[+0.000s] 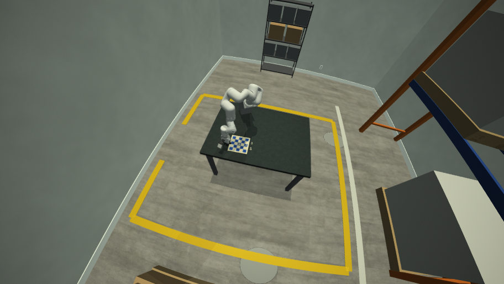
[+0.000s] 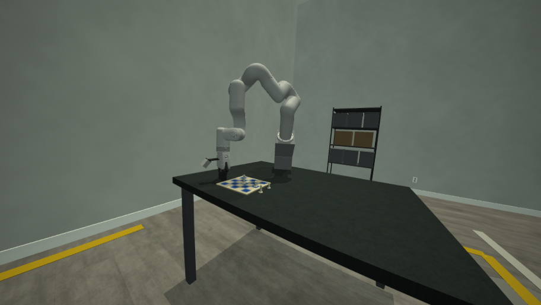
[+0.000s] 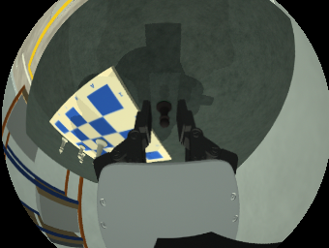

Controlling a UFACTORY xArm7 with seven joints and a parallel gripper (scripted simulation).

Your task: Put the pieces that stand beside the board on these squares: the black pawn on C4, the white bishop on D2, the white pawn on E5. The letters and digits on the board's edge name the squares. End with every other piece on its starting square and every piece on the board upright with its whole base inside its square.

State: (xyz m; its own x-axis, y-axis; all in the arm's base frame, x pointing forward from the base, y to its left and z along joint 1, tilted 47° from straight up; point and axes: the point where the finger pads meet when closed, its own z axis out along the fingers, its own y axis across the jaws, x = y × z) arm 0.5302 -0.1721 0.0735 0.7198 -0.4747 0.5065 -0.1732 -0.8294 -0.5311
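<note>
Now: hand 1 cm above the black pawn. Round my hand: white piece: 13 cm to the left, 4 cm behind, 1 cm above; then cream chessboard: 14 cm to the left, 5 cm behind, 2 cm below.
</note>
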